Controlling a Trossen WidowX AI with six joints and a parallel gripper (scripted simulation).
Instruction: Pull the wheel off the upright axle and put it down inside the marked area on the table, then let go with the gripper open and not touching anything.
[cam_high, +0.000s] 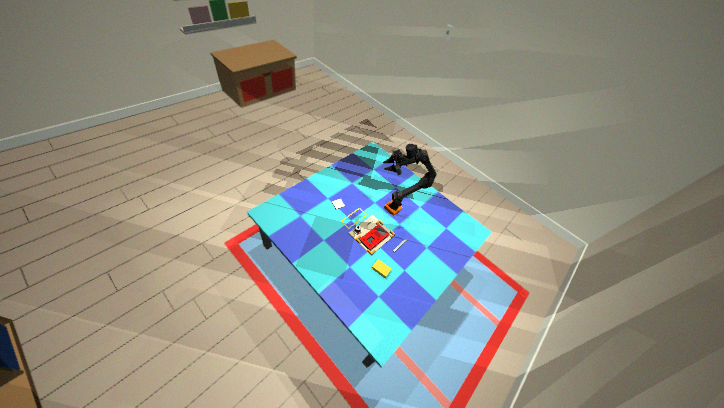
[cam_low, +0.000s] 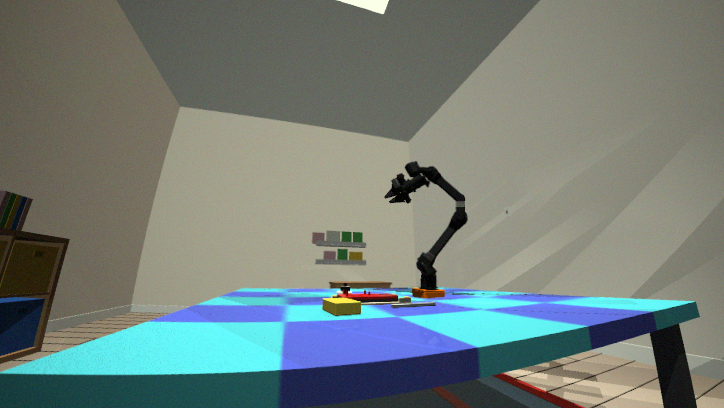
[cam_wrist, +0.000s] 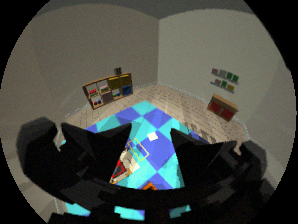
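Now: the wheel 42 cm below my gripper tip, 24 cm ahead of it and 3 cm to the left of it. The rest, counted from my gripper tip: pale square tile: 45 cm below, 21 cm to the right, 13 cm ahead; then thin white bar: 45 cm below, 34 cm to the left, 14 cm ahead; then yellow block: 44 cm below, 38 cm ahead, 32 cm to the left.
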